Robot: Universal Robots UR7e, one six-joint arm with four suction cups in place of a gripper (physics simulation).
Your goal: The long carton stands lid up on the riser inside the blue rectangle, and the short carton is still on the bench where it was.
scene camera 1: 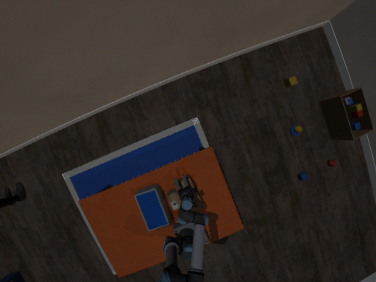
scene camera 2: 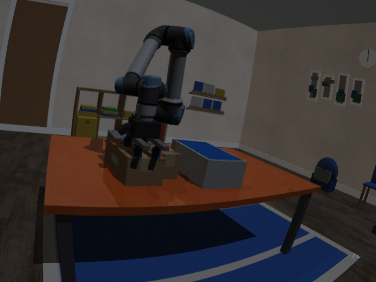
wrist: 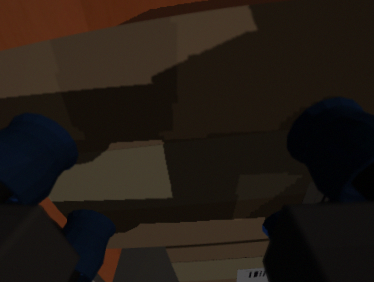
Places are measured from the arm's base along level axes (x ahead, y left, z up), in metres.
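Pixels of known places: hand, tool point: (scene camera 2: pixel 140 151) (wrist: pixel 183 190); arm's base, link origin: (scene camera 1: pixel 187 235).
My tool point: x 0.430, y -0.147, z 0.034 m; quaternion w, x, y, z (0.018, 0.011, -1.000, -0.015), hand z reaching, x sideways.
Note:
For each thing: its middle in the pictures, then the offset to it from my tool point. Level surfaces: height alone.
- long brown carton, body centre: (wrist: pixel 259 124) (scene camera 2: pixel 131 159) (scene camera 1: pixel 189 193) dz -0.054, dx -0.061, dy -0.014 m
- orange bench, surface height: dz -0.107 m
- short carton, body centre: (wrist: pixel 238 220) (scene camera 2: pixel 160 161) (scene camera 1: pixel 175 198) dz -0.054, dx -0.061, dy +0.117 m
- grey riser, body centre: (scene camera 2: pixel 204 161) (scene camera 1: pixel 153 207) dz -0.047, dx -0.056, dy +0.337 m
- blue rectangle, body centre: (scene camera 2: pixel 207 149) (scene camera 1: pixel 151 210) dz +0.013, dx -0.056, dy +0.337 m
The long brown carton (scene camera 2: pixel 142 177) (wrist: pixel 114 57) sits low on the orange bench (scene camera 1: pixel 121 243) (scene camera 2: pixel 75 182), right under my suction head. My gripper (scene camera 1: pixel 183 183) (scene camera 2: pixel 145 154) (wrist: pixel 187 169) is tilted and its blue cups rest on the carton's top. The carton fills the wrist view. The short carton (scene camera 1: pixel 173 197) (scene camera 2: pixel 170 165) (wrist: pixel 205 267), which has a barcode label, lies beside it on the riser's side. The grey riser (scene camera 1: pixel 145 189) (scene camera 2: pixel 212 175) carries the blue rectangle (scene camera 1: pixel 151 209) (scene camera 2: pixel 209 150), which has nothing on it.
A blue rug (scene camera 1: pixel 136 160) (scene camera 2: pixel 273 258) lies under and beyond the bench. A wooden shelf unit (scene camera 2: pixel 77 103) stands against the back wall. Small toys (scene camera 1: pixel 296 130) and a toy box (scene camera 1: pixel 334 118) are on the floor far to the right.

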